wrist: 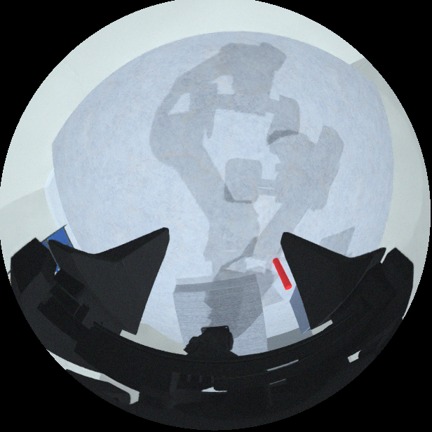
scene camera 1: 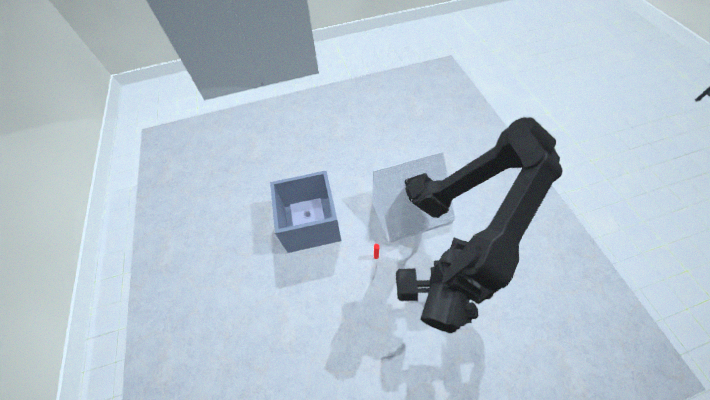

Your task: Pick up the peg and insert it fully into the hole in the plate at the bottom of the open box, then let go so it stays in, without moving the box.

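Frame: origin at the arm's base, x ahead, y left, z up, level; centimetres.
Seen in the pictures: arm's base at its link origin: (scene camera 1: 418,187).
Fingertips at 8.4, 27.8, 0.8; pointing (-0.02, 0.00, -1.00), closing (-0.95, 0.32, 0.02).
Observation:
Offsets run from my fingertips to a thing's top centre, as dx, dy, dz. "spot": to the spot under its first point. Level surfaces: height alone.
The red peg {+7.9, -16.9, -4.4} (scene camera 1: 376,251) (wrist: 282,274) stands upright on the table, between the box and the arm. In the wrist view it is beside the inner edge of the right-hand finger. The open blue-grey box {+22.8, -33.6, +1.4} (scene camera 1: 312,238) stands to the left of the peg. In the wrist view a strip of the box (wrist: 300,314) shows, partly hidden by that finger. A pale plate {+22.8, -33.6, -6.3} (scene camera 1: 298,214) with a dark hole {spot: +22.8, -34.5, -8.3} (scene camera 1: 307,214) lies at the box's bottom. My gripper (scene camera 1: 439,298) (wrist: 227,236) is open and empty, above the table and to the right of the peg in the scene view.
The arm's base stands on a pale grey block (scene camera 1: 386,200) (wrist: 187,310), right of the box and behind the peg. A large grey panel (scene camera 1: 245,45) is at the back left. A blue object (wrist: 61,237) shows at the left in the wrist view. The arm's shadows cross the table {dz -12.4} (scene camera 1: 200,300).

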